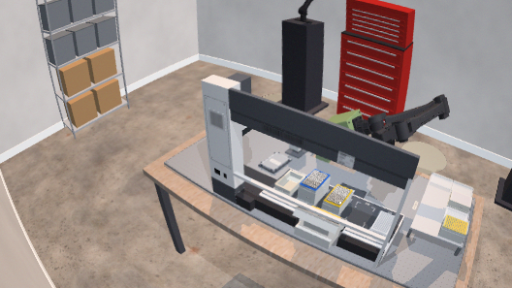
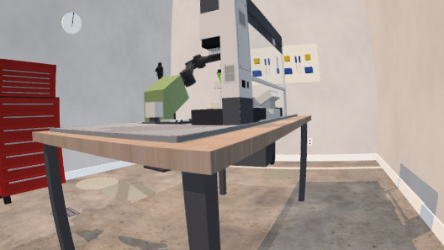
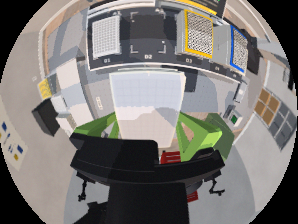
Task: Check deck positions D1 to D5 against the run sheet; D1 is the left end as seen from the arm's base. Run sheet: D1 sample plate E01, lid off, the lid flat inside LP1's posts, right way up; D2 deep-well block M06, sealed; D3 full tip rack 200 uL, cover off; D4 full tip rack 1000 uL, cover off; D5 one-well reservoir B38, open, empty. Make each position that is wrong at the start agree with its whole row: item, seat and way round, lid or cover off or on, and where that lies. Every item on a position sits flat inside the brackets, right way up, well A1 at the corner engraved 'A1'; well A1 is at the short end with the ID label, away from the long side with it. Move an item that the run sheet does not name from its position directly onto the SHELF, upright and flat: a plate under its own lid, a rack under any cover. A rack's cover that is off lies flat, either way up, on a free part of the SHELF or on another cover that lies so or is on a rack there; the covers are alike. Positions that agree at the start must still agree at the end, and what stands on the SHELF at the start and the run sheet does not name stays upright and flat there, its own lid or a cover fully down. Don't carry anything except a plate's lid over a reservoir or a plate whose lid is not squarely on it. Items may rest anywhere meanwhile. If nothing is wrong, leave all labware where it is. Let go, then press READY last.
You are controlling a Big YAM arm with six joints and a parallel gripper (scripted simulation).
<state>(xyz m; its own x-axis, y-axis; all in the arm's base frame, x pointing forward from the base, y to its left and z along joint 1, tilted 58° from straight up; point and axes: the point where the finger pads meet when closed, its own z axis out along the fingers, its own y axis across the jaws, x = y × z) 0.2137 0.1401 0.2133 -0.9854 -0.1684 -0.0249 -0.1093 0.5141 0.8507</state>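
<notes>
Now: the yellow-framed tip rack 18 cm ahead of my hand, 10 cm to the right of it and 12 cm below it. Also, from my hand: sample plate: 15 cm ahead, 14 cm to the left, 16 cm below; then deep-well block: 1 cm below; then blue-framed tip rack: 20 cm ahead, 22 cm to the right, 10 cm below.
</notes>
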